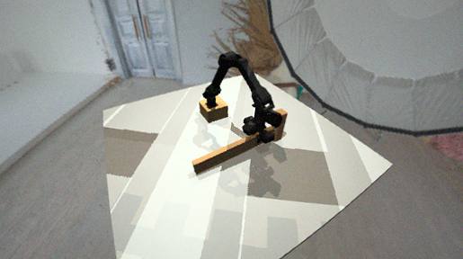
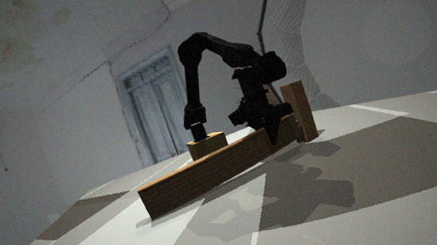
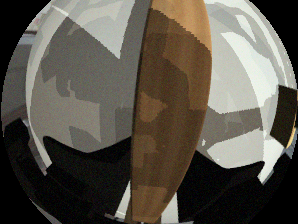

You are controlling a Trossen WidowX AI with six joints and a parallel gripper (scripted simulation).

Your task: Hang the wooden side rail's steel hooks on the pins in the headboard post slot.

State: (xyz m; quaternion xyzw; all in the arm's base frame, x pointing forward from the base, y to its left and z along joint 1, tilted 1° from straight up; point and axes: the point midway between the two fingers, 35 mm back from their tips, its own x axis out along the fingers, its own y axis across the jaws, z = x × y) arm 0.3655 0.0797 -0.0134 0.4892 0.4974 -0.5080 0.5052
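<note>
My gripper tip is now 14 cm to the right of the headboard post and 4 cm below it.
</note>
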